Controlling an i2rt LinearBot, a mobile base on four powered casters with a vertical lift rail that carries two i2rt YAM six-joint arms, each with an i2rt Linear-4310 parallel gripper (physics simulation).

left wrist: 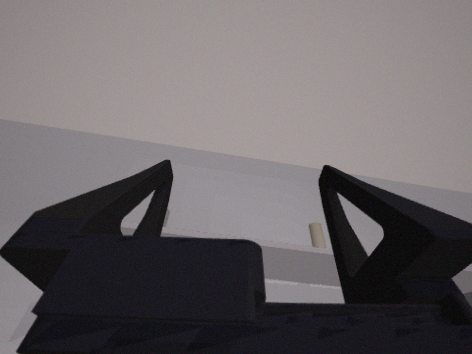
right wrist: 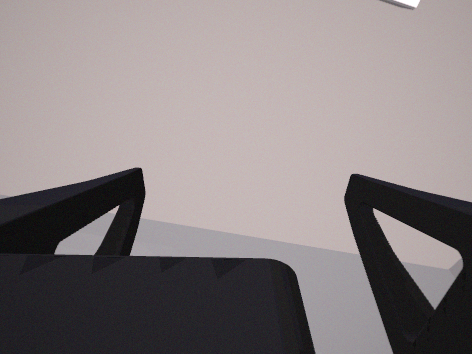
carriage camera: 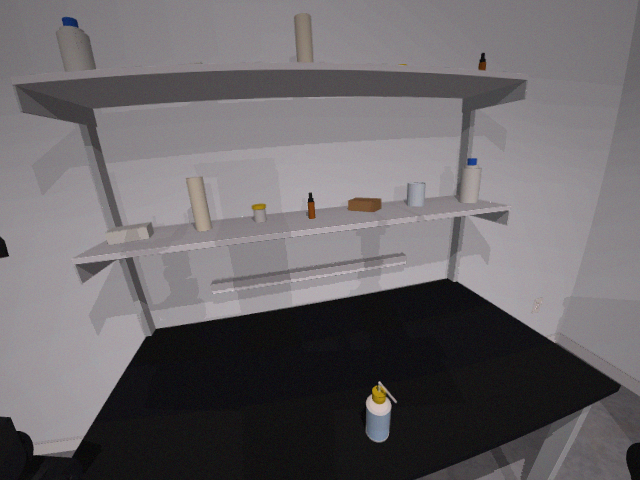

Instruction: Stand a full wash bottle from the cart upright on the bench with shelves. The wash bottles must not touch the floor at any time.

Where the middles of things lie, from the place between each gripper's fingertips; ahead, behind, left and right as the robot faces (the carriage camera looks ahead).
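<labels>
The cream cylinder (carriage camera: 195, 185) is ahead of my left hand by 680 mm, and it sits 100 mm to the left of that hand and 150 mm below it.
Counted from my right hand, the cylinder is 770 mm to the left, 700 mm ahead and 150 mm below.
</labels>
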